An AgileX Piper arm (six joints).
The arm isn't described. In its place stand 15 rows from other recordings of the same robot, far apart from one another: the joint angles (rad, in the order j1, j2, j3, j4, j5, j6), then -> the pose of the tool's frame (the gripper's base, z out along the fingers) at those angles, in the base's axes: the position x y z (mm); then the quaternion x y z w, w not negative.
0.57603 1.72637 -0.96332 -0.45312 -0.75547 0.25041 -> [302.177 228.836 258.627 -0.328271 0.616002 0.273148 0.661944]
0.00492 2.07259 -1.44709 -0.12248 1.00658 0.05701 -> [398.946 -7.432 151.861 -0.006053 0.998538 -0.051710 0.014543]
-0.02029 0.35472 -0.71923 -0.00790 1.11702 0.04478 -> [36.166 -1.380 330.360 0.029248 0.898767 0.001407 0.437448]
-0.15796 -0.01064 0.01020 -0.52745 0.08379 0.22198 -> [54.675 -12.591 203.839 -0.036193 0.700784 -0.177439 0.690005]
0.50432 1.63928 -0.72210 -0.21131 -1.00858 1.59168 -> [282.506 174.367 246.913 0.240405 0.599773 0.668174 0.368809]
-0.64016 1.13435 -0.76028 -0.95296 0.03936 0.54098 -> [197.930 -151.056 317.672 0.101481 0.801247 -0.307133 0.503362]
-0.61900 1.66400 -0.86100 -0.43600 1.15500 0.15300 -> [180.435 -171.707 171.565 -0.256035 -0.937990 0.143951 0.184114]
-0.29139 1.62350 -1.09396 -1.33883 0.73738 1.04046 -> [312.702 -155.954 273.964 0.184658 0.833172 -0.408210 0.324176]
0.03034 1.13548 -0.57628 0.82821 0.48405 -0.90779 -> [206.933 37.494 238.795 -0.142193 0.906164 0.141462 0.372338]
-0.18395 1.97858 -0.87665 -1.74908 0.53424 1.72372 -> [332.603 -108.266 103.382 0.143525 0.906124 -0.280785 0.281956]
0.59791 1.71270 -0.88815 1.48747 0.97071 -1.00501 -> [216.079 237.715 205.613 -0.235434 0.812299 0.530454 0.057958]
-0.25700 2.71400 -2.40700 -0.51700 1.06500 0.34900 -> [522.362 -177.966 94.601 0.198938 0.940385 -0.232403 0.148622]
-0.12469 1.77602 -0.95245 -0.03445 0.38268 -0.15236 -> [332.892 -42.904 157.635 -0.027612 0.974165 -0.040673 0.220421]
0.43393 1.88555 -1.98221 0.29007 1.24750 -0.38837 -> [361.797 194.852 371.030 -0.373592 0.882055 0.149793 0.244889]
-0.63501 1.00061 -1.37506 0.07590 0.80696 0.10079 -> [148.127 -102.953 482.312 0.299342 0.760727 -0.115511 0.564221]
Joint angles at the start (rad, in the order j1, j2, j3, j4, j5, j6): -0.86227, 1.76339, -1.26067, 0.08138, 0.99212, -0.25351
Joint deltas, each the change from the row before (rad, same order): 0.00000, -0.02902, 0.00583, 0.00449, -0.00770, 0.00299; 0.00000, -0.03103, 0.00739, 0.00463, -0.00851, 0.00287; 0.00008, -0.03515, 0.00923, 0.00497, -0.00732, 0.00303; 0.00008, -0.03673, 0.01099, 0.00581, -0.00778, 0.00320; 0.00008, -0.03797, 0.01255, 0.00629, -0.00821, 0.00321; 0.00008, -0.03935, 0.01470, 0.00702, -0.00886, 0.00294; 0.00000, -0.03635, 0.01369, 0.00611, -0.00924, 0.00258; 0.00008, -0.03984, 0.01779, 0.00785, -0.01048, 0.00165; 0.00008, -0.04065, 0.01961, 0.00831, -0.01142, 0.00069
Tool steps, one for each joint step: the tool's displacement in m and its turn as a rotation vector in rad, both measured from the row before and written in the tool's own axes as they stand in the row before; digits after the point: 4 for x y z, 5 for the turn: 0.0016, 0.0013, -0.0090, 0.00302, -0.03104, 0.00384; 0.0019, 0.0014, -0.0094, 0.00305, -0.03230, 0.00372; 0.0025, 0.0017, -0.0104, 0.00275, -0.03346, 0.00376; 0.0028, 0.0018, -0.0105, 0.00198, -0.03391, 0.00435; 0.0031, 0.0019, -0.0105, 0.00145, -0.03411, 0.00459; 0.0035, 0.0021, -0.0105, 0.00070, -0.03414, 0.00474; 0.0032, 0.0018, -0.0096, 0.00104, -0.03239, 0.00404; 0.0040, 0.0022, -0.0098, -0.00031, -0.03331, 0.00408; 0.0044, 0.0022, -0.0096, -0.00073, -0.03331, 0.00345
